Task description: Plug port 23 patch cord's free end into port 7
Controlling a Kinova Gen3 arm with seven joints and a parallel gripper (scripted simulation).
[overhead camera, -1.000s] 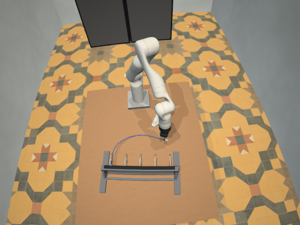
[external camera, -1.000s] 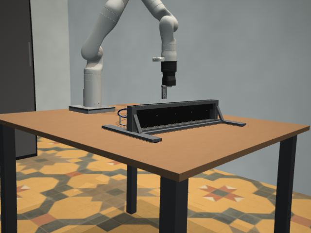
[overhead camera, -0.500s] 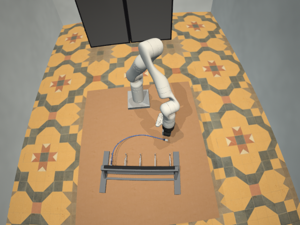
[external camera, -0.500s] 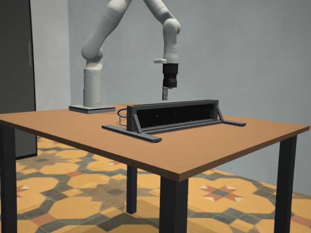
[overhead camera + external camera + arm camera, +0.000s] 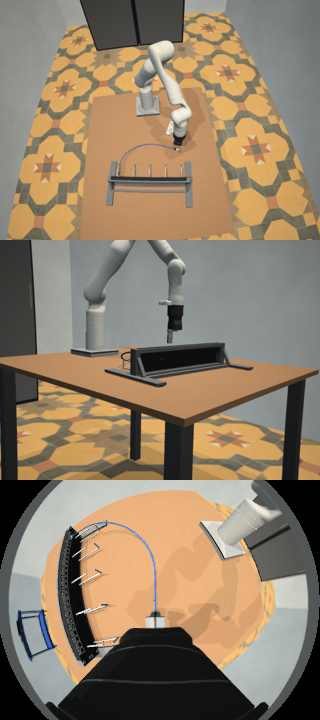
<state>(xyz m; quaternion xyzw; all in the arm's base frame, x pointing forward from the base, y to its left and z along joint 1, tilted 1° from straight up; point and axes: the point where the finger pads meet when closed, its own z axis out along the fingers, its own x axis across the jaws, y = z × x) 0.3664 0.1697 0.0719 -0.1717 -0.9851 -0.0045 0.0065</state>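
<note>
My gripper is now 9 cm above the patch cord plug, 2 cm to the right of it and 1 cm short of it.
</note>
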